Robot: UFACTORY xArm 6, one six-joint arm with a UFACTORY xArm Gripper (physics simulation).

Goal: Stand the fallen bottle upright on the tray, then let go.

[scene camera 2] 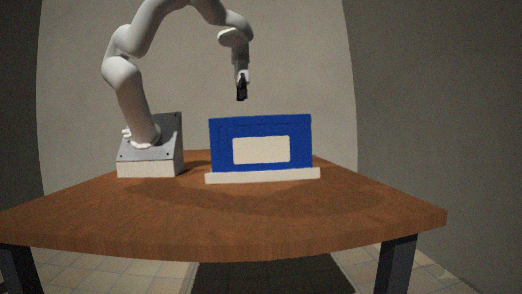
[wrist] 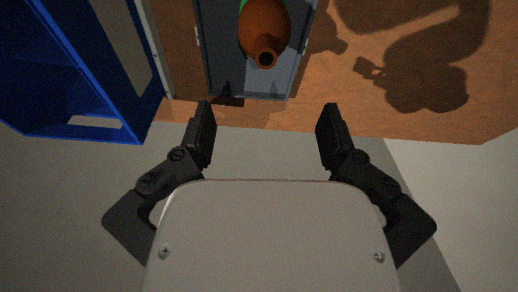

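Seen in the pictures: gripper, fingertip midpoint: (scene camera 2: 241, 100) (wrist: 266, 115); arm's base, link origin: (scene camera 2: 145, 136).
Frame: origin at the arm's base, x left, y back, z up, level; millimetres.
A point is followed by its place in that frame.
Note:
The brown bottle (wrist: 264, 27) @(y -360, x 159, z -14 mm) with a green band stands upright on the grey tray (wrist: 225, 60) @(y -472, x 92, z -132 mm) at the top middle of the wrist view, its open mouth facing up towards the camera. Its lower part is cut off by the top edge of that view. My gripper (scene camera 2: 241, 99) @(y -369, x 158, z 120 mm) (wrist: 266, 115) @(y -369, x 158, z 120 mm) is open and empty, above and clear of the bottle; the fingers stand wide apart and do not touch it. In the scene view the bottle and tray do not show, and a blue box stands below the gripper.
The blue box (scene camera 2: 222, 147) @(y -288, x -211, z -41 mm) (wrist: 40, 80) @(y -479, x -224, z -50 mm) with a pale window stands on a white base strip (scene camera 2: 262, 175) @(y -388, x -233, z -119 mm), beside the tray. The robot's base block (scene camera 2: 145, 168) @(y -13, x -74, z -106 mm) is at the left of the wooden table (scene camera 2: 225, 225) @(y -288, x -545, z -137 mm) in the scene view. Arm shadows lie on the table right of the tray.

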